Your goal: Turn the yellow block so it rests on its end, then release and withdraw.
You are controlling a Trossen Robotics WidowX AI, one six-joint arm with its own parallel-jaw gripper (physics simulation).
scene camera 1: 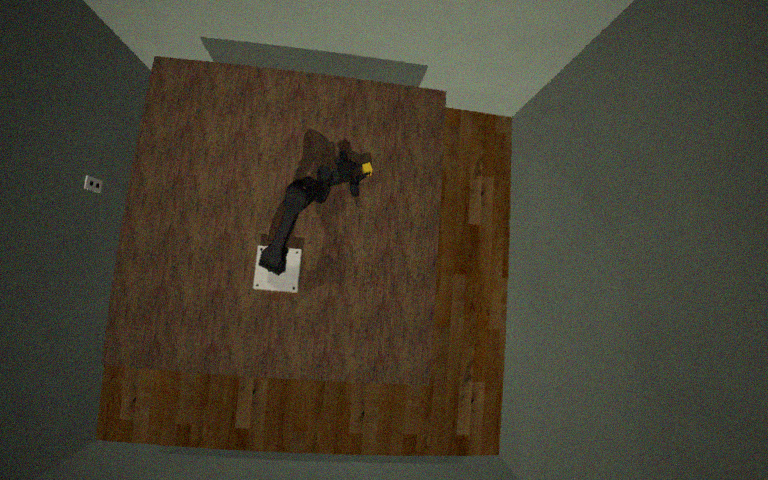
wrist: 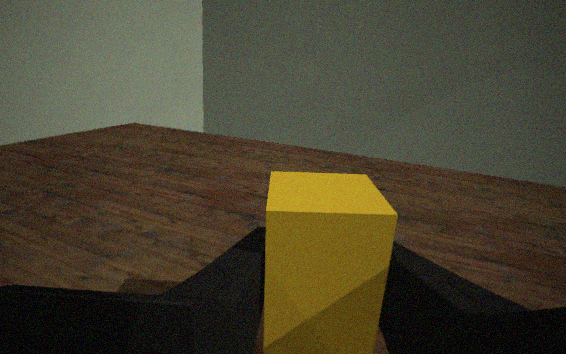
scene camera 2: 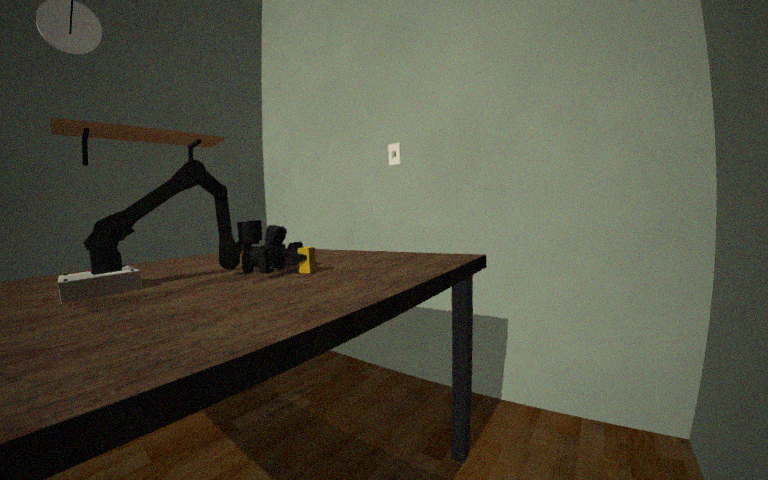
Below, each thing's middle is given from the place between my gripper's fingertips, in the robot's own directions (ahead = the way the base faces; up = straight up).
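Labels:
With the yellow block (wrist: 329, 237) here, I find that my hand is 10 mm to the right of it and 10 mm above it.

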